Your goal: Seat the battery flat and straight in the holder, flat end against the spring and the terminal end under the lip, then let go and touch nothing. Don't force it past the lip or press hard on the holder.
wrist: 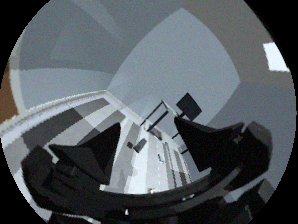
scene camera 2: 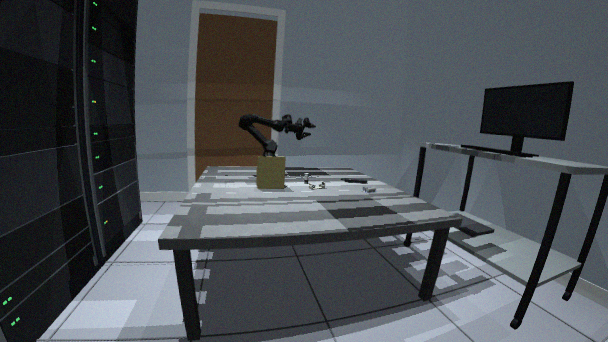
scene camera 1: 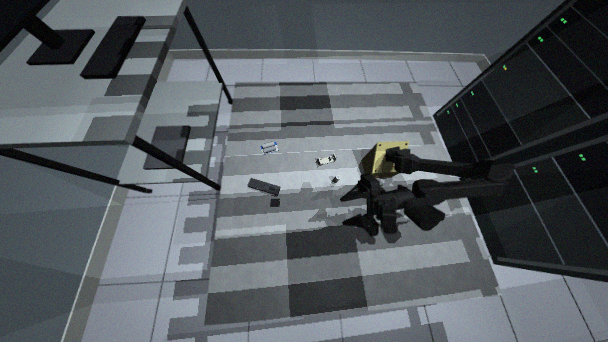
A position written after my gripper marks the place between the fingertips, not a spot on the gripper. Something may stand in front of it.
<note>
My gripper (scene camera 1: 341,212) is open, with nothing in its grasp.
My gripper also shows in the wrist view (wrist: 147,122).
</note>
